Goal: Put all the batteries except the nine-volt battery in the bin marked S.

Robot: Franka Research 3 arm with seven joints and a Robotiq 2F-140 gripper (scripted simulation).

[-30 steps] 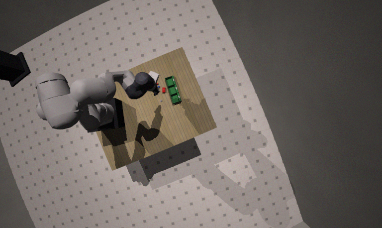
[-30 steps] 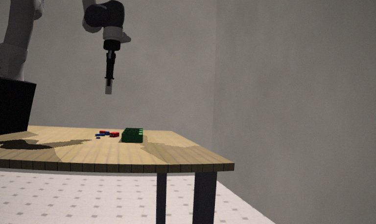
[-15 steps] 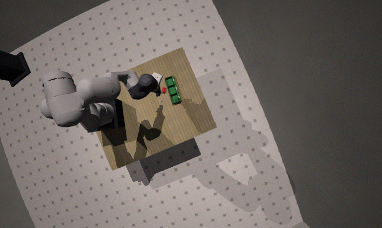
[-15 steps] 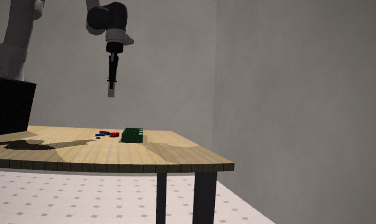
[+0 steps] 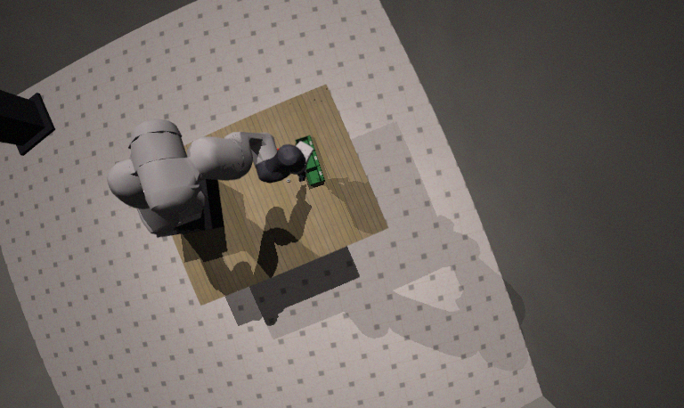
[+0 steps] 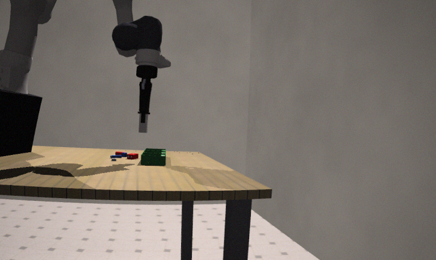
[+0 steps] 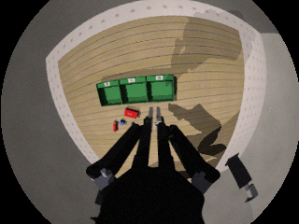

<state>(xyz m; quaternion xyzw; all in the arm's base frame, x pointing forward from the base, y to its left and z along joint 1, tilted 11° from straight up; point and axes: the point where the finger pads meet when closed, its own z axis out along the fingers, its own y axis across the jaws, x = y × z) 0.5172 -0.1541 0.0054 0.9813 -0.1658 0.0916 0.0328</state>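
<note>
Now: the green bin row 60 mm ahead of my hand, 50 mm to the left of it and 120 mm below it. Round my hand: grey button cell 100 mm behind, 20 mm to the left, 130 mm below; then red block-shaped battery 30 mm behind, 90 mm to the left, 130 mm below; then blue battery 80 mm behind, 110 mm to the left, 130 mm below.
</note>
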